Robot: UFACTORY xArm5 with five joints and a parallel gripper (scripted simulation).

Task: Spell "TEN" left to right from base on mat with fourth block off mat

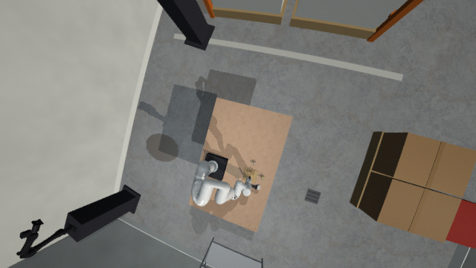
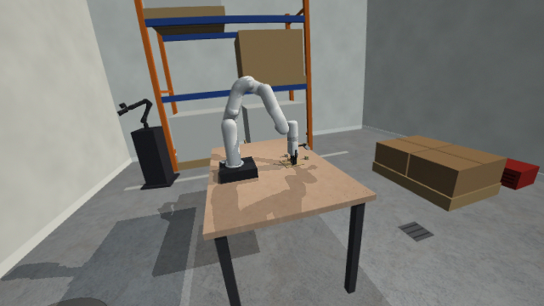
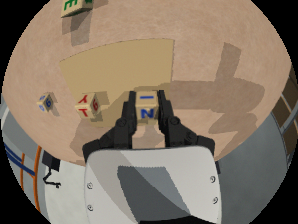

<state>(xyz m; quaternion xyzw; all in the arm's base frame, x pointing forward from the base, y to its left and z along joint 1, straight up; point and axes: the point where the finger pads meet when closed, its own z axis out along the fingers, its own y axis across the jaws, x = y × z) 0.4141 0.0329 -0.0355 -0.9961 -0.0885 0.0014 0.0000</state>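
My gripper is now 40 mm to the right of the tan mat, 30 mm above it and 10 mm past it.
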